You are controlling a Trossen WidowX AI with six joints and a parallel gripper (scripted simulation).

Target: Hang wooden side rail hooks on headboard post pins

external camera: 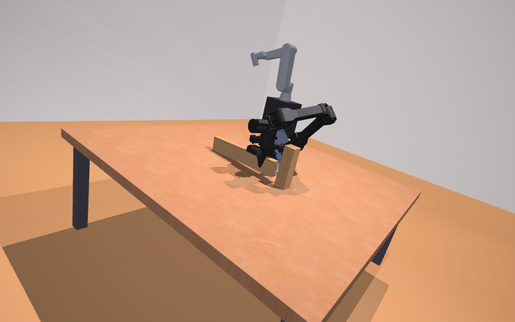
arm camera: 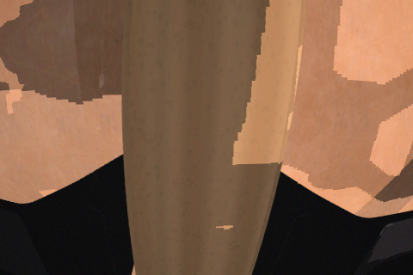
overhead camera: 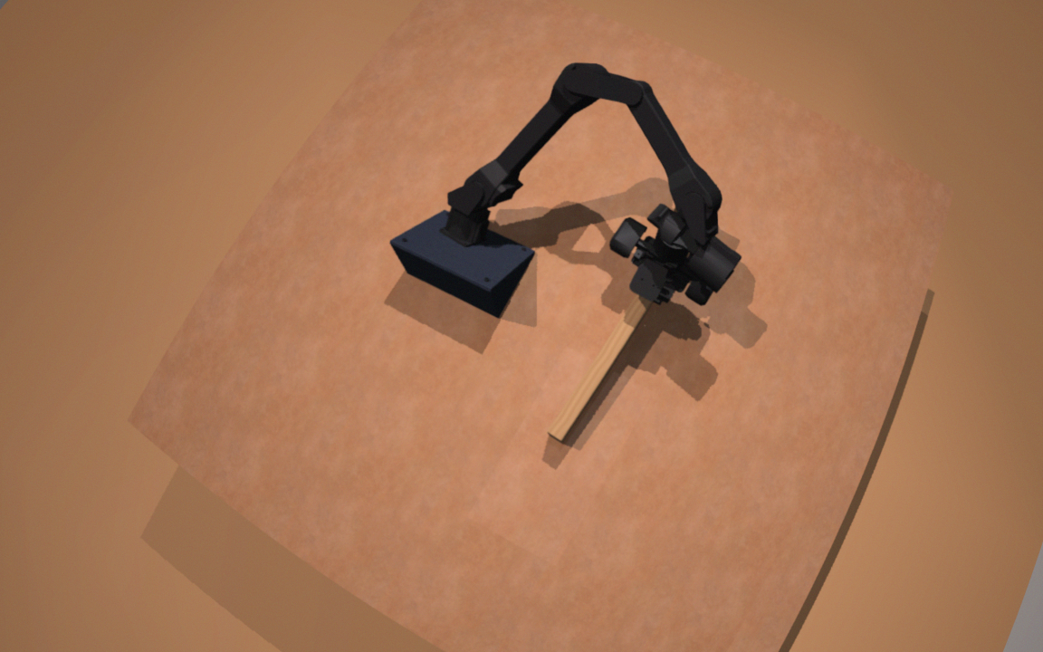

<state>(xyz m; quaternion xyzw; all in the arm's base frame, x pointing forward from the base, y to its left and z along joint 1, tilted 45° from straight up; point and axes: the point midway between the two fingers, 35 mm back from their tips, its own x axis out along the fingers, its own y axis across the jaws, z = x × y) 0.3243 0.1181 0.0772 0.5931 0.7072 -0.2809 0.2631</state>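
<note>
My gripper tip is 12 cm to the right of the wooden headboard post, 5 cm below it and 2 cm past it.
</note>
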